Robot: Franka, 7 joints.
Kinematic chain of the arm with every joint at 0, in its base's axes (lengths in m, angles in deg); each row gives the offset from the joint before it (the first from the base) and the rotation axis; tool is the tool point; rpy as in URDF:
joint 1: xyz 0 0 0.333 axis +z
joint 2: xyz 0 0 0 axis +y
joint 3: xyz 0 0 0.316 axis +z
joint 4: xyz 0.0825 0 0 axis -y
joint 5: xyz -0.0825 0 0.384 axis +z
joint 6: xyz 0 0 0 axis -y
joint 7: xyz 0.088 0 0 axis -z
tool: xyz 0 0 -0.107 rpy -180 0 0
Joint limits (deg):
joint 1: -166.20..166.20
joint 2: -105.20..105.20
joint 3: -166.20..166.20
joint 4: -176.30..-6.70
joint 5: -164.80..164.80
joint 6: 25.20..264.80
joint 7: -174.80..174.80
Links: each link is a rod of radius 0.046 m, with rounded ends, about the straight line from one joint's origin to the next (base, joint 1, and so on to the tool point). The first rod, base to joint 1, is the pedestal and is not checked.
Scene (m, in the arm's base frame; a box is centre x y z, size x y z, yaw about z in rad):
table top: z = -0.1
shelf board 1: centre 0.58 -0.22 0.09 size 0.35 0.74 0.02 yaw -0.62
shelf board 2: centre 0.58 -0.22 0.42 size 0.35 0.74 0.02 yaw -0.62
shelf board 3: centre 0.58 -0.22 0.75 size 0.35 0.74 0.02 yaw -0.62
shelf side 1: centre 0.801 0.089 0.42 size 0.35 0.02 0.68 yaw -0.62
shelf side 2: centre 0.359 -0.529 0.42 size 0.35 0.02 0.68 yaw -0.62
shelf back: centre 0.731 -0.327 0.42 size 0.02 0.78 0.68 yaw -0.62
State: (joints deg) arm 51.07 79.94 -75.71 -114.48 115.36 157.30 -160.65
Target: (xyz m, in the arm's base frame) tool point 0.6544 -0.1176 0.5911
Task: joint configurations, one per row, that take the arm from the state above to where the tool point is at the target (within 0.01 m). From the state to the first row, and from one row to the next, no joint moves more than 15 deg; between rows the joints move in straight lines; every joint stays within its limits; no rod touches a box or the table.
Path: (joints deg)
1: 63.69 77.05 -72.95 -125.23 119.43 166.47 -160.65
2: 76.32 74.15 -70.20 -135.98 123.50 175.65 -160.65
3: 88.94 71.26 -67.44 -146.72 127.57 184.82 -160.65
4: 101.57 68.37 -64.68 -157.47 131.64 194.00 -160.65
5: 99.66 74.60 -76.77 -150.75 129.20 191.95 -160.65
6: 97.75 80.83 -88.86 -144.03 126.75 189.91 -160.65
7: 95.85 87.06 -100.94 -137.31 124.31 187.86 -160.65
8: 93.94 93.29 -113.03 -130.58 121.86 185.81 -160.65
9: 79.97 84.67 -108.03 -117.00 118.81 176.17 -160.65
10: 66.01 76.04 -103.04 -103.41 115.76 166.53 -160.65
11: 52.05 67.42 -98.04 -89.82 112.72 156.89 -160.65

